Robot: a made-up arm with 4 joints. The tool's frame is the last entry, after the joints.
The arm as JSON. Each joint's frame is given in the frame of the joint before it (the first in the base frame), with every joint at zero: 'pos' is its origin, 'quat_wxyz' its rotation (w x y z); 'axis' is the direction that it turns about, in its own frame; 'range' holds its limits. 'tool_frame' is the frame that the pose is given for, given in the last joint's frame.
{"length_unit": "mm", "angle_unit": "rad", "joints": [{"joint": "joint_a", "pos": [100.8, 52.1, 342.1], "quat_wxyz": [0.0, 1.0, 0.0, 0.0], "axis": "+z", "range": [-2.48, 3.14]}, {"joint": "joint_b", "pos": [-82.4, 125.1, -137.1], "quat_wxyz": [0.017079, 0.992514, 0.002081, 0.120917], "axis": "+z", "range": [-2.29, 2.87]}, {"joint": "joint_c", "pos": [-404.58, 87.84, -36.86], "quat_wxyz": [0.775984, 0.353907, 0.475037, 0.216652], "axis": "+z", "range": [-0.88, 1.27]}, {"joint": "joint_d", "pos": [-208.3, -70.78, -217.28], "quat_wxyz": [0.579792, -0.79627, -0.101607, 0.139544], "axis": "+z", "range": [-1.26, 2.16]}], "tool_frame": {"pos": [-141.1, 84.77, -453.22], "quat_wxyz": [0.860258, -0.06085, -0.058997, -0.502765]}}
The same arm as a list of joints. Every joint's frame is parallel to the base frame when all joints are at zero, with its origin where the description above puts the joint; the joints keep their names.
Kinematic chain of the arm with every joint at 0, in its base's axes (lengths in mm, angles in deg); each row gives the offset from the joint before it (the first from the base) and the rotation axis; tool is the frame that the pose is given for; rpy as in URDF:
joint_a: xyz 100.8 52.1 342.1 axis -z
joint_b: xyz -82.4 -125.1 137.1 axis 0.240094 0.033399 0.970175
joint_c: xyz -401.6 89.9 58.3 axis 0.936133 -0.340612 0.087403
joint_d: xyz -279.0 -109.3 76.3 axis -0.210505 0.486712 0.84782
tool: xyz -19.3 -333.0 -348.2 rpy -35.14 -10.58 24.17
Joint limits (deg, base to tool): -142.09..179.91 -131.21..164.44 -50.42..72.77 -72.19..123.76

